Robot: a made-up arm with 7 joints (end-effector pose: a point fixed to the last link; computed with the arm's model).
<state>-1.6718 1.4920 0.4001 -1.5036 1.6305 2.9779 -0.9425</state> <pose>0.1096 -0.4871 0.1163 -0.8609 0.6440 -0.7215</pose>
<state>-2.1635 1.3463 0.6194 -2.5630 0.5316 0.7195 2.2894</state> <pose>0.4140 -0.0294 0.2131 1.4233 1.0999 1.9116</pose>
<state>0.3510 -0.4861 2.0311 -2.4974 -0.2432 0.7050 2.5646</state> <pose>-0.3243 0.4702 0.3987 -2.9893 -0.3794 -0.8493</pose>
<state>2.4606 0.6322 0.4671 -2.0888 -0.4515 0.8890 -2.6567</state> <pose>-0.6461 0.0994 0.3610 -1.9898 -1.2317 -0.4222</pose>
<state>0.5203 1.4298 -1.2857 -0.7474 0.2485 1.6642 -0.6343</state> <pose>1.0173 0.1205 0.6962 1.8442 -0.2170 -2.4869</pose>
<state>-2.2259 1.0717 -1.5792 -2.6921 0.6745 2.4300 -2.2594</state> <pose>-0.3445 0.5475 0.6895 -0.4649 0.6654 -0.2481</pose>
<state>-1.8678 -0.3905 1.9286 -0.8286 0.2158 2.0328 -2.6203</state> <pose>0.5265 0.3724 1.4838 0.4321 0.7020 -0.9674</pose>
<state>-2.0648 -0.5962 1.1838 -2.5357 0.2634 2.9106 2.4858</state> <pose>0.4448 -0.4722 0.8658 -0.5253 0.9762 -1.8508</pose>
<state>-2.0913 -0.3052 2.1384 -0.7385 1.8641 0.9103 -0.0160</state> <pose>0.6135 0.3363 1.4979 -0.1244 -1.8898 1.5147</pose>
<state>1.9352 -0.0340 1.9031 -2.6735 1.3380 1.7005 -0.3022</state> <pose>-0.4502 -0.3517 0.4491 -0.3835 0.1174 -1.5194</pose>
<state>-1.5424 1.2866 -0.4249 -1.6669 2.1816 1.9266 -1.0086</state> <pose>-0.3651 -0.4590 0.1463 -1.0893 0.4010 -1.2246</pose>
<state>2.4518 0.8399 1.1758 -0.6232 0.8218 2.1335 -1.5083</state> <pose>-0.7078 0.3130 1.2149 2.4366 -1.7230 0.2825</pose>
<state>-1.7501 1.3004 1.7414 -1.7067 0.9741 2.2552 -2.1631</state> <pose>0.6926 -0.4513 0.8802 -1.8421 -2.2339 -0.7210</pose>
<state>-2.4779 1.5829 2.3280 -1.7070 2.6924 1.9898 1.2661</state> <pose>0.2433 -0.5544 1.2595 2.0403 -1.3211 0.8744</pose>
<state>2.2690 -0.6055 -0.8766 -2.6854 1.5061 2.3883 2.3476</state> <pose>0.2060 0.5607 0.6527 -0.2596 1.9918 0.8069</pose>
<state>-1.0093 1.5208 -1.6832 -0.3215 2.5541 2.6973 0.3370</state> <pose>0.1906 -0.8214 0.8711 -1.5914 0.1511 -1.2661</pose>
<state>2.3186 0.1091 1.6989 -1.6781 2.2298 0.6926 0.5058</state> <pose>-0.4578 -0.6539 1.1185 -0.7111 -1.1922 -0.7324</pose>
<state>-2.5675 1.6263 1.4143 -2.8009 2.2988 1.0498 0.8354</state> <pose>0.6260 -0.1875 0.6945 2.3162 -1.3698 0.1623</pose>
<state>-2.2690 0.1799 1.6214 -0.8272 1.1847 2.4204 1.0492</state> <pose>0.2078 -0.4394 1.5388 -0.4484 -0.8335 -0.9405</pose>
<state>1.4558 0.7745 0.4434 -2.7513 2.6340 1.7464 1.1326</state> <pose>-0.1373 0.0361 0.1655 -0.2956 1.9650 0.6387</pose>
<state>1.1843 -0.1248 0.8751 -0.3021 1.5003 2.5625 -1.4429</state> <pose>0.0171 0.0395 1.6049 0.8035 -2.3492 -1.1364</pose>
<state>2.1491 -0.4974 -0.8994 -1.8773 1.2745 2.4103 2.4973</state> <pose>0.4968 0.5534 1.1047 0.3246 1.4268 0.9230</pose>
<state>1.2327 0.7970 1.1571 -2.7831 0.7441 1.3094 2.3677</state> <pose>-0.4410 0.0491 0.3174 1.9401 -0.9196 -0.7101</pose>
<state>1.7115 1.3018 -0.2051 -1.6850 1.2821 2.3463 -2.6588</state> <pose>0.2137 0.5550 0.1310 -0.7643 1.9207 -1.1636</pose>
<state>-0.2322 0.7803 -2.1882 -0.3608 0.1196 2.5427 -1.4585</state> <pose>0.5993 -0.2124 1.3730 0.8403 -1.3397 -1.7103</pose>
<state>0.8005 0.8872 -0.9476 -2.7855 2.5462 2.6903 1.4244</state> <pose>0.1308 -0.3252 0.4240 0.1329 1.1895 -1.8536</pose>
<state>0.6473 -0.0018 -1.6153 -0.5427 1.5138 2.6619 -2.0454</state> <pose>0.0943 -0.3070 1.5512 2.1686 0.3196 0.2875</pose>
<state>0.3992 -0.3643 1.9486 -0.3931 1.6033 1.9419 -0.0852</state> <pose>-0.4006 0.0718 1.6115 -2.0262 2.0190 -1.2810</pose>
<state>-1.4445 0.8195 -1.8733 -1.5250 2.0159 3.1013 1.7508</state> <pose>-0.5692 -0.0823 1.1740 0.2804 0.4352 2.2243</pose>
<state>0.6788 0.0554 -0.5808 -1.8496 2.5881 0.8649 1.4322</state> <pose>0.8729 0.1361 0.9088 1.1572 -0.1127 1.3070</pose>
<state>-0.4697 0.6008 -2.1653 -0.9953 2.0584 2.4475 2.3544</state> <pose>-0.1997 -0.4070 1.4844 0.3920 -0.8089 -2.0684</pose>
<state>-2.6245 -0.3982 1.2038 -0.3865 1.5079 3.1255 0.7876</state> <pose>0.2085 0.0221 1.5431 -1.3057 -1.4644 -1.6860</pose>
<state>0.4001 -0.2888 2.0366 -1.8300 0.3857 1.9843 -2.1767</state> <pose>-0.6708 0.4809 0.9457 -1.1923 0.9878 0.0797</pose>
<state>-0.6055 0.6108 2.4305 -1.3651 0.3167 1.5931 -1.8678</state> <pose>0.1722 0.4505 1.5457 -0.6104 2.0992 0.1327</pose>
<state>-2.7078 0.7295 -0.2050 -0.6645 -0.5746 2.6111 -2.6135</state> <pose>-0.6671 -0.3309 1.1976 -0.2236 0.1905 2.1718</pose>
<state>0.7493 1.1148 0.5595 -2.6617 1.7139 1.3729 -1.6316</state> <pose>-0.1904 0.1734 0.1607 0.7357 -0.5440 1.2229</pose>
